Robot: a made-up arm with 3 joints. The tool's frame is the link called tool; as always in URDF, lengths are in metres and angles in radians. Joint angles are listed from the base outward. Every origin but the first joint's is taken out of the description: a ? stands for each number. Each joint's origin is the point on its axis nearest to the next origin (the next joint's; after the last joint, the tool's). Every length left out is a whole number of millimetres.
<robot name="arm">
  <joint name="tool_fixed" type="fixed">
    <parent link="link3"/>
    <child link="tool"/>
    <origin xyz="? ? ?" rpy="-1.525 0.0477 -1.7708"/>
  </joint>
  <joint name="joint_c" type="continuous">
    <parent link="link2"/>
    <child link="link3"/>
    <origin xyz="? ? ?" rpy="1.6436 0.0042 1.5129"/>
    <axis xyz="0 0 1"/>
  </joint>
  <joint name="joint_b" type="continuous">
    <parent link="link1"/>
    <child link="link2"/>
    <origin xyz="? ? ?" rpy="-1.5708 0 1.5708"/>
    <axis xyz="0 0 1"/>
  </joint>
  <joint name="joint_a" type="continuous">
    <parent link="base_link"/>
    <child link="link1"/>
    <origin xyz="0.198 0.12 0.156" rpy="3.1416 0 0"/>
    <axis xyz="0 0 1"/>
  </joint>
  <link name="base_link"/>
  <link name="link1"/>
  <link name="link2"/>
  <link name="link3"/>
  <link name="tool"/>
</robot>
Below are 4 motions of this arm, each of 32 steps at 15 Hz.
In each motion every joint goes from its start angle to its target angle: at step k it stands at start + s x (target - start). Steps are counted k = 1, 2, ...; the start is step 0. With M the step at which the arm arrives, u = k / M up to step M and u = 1 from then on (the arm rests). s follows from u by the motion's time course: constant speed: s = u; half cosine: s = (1 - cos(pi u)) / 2; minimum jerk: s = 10 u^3 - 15 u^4 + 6 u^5.
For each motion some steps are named. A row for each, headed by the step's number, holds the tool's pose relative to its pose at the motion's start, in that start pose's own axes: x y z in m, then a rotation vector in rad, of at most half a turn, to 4 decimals.
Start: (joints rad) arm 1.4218 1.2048 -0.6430
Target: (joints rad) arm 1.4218 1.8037 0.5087
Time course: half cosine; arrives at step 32
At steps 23, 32:
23: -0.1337 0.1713 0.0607 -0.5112 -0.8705 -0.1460
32: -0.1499 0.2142 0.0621 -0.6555 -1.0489 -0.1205

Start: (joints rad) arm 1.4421 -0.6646 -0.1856
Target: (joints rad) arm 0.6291 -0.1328 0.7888
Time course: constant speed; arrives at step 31
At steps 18, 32:
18: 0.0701 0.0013 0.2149 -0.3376 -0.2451 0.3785
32: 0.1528 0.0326 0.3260 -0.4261 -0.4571 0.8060

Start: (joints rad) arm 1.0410 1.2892 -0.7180
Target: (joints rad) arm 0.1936 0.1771 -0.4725
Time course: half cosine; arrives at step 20
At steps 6, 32:
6: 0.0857 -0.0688 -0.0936 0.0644 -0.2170 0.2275
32: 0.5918 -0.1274 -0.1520 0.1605 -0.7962 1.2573

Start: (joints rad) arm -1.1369 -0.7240 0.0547
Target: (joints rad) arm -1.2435 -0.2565 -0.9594
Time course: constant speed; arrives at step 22
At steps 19, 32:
19: 0.0704 0.1028 0.1152 -0.3438 0.9524 -0.2063
32: 0.0794 0.1199 0.1250 -0.3913 1.0931 -0.2703

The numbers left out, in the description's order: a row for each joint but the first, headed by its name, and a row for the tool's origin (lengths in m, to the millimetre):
tool: 0.062 -0.007 0
joint_c: 0.362 0.175 0
joint_b: -0.314 -0.106 0

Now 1 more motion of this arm.
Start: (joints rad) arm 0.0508 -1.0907 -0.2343
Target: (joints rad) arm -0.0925 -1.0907 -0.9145
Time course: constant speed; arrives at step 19
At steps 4, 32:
4: 0.0126 -0.0042 0.0107 0.0039 0.1710 0.0039
32: 0.0589 -0.0182 0.0346 0.0033 0.8126 0.0126

